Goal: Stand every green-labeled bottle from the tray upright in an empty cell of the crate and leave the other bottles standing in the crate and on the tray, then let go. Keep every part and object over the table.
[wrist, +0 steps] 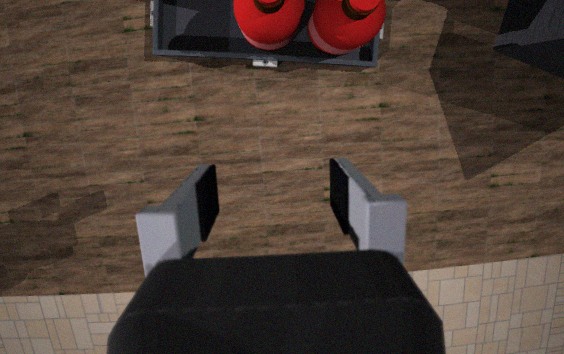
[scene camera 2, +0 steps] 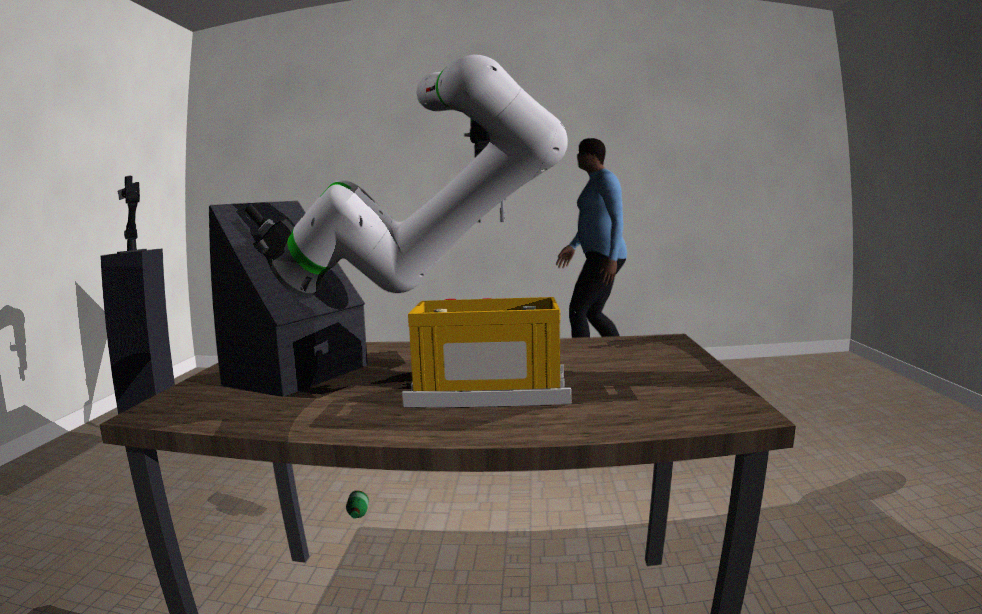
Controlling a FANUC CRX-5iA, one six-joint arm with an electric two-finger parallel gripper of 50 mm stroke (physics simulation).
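Frame: origin at the arm's base, x ahead, y left, z up, level; millimetres.
Seen in the pictures: gripper, fingertip midpoint: (wrist: 273, 185) (scene camera 2: 490, 222); arm's base, link origin: (scene camera 2: 293, 270).
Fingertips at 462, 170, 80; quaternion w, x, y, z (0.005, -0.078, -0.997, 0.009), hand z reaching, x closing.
Pixels of each thing's top centre, then the offset from my fingertips to it, as dx, dy, dz. "spot": a spot on its surface instead. Level surfaces: height alone.
- yellow crate, top centre: (scene camera 2: 485, 304) -41, -344, -155
- pale bottle top, surface spot: (scene camera 2: 440, 310) spot: -128, -304, -168
- darker top, surface spot: (scene camera 2: 530, 308) spot: +49, -321, -169
- dark tray, surface spot: (wrist: 210, 54) spot: +56, -102, -304
- green bottle, top centre: (scene camera 2: 355, 497) -458, +395, -890
- wooden table, surface height: dz -330
- white rail, top centre: (scene camera 2: 486, 390) -51, -442, -300
The yellow crate (scene camera 2: 546, 354) stands on the table; a pale bottle top (scene camera 2: 440, 310) and a darker top (scene camera 2: 530, 308) show inside its rim. The dark tray (wrist: 210, 54) shows in part at the top of the wrist view. Two red bottles (wrist: 270, 30) (wrist: 345, 32) stand in its right part; the visible left part is empty. A green bottle (scene camera 2: 357, 504) is off the table, below table-top level towards the left; whether it touches the floor I cannot tell. My gripper (scene camera 2: 490, 217) (wrist: 273, 185) is open and empty, high above the table, off the tray's near side.
The wooden table (scene camera 2: 651, 427) ends at an edge below the fingers in the wrist view, with tiled floor (wrist: 465, 295) beyond. The dark robot pedestal (scene camera 2: 249, 340) stands left of the crate. A white rail (scene camera 2: 485, 397) runs along the crate's base. A person (scene camera 2: 601, 217) stands behind the table.
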